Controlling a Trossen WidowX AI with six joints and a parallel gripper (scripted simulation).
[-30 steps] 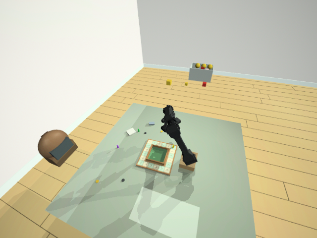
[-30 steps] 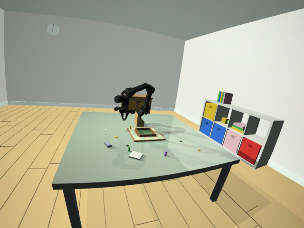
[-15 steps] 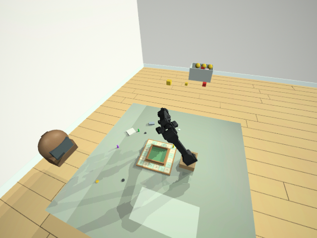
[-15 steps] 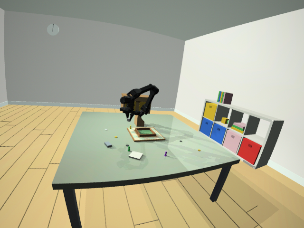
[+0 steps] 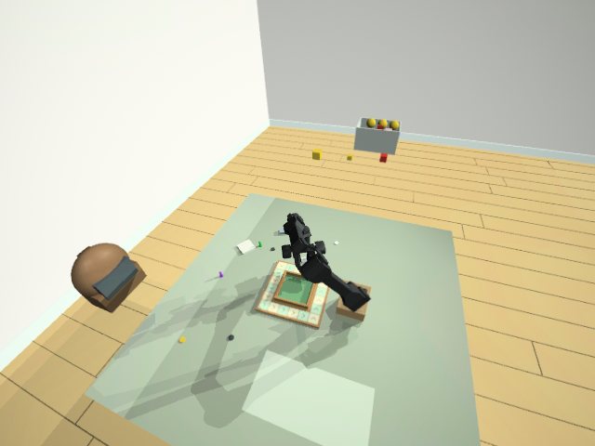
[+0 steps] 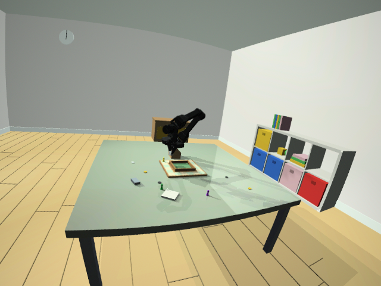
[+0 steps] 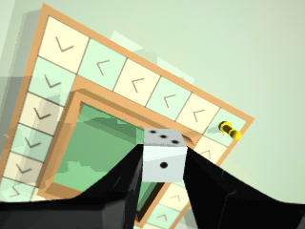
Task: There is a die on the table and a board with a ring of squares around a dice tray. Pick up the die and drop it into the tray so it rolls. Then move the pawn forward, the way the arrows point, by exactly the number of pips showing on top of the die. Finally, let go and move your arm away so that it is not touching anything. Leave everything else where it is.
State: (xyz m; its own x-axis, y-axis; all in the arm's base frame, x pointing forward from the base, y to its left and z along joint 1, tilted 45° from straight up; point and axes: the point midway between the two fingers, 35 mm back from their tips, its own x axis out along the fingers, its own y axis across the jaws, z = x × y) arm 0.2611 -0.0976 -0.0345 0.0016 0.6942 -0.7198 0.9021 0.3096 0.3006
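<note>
The yellow pawn lies 10 cm behind my gripper tip, 3 cm to the right of it and 9 cm below it. The rest, counted from my gripper tip: white die: right at my gripper tip; then white disc: 10 cm behind, 26 cm to the right, 11 cm below; then green tray: 1 cm ahead, 9 cm to the left, 11 cm below.
</note>
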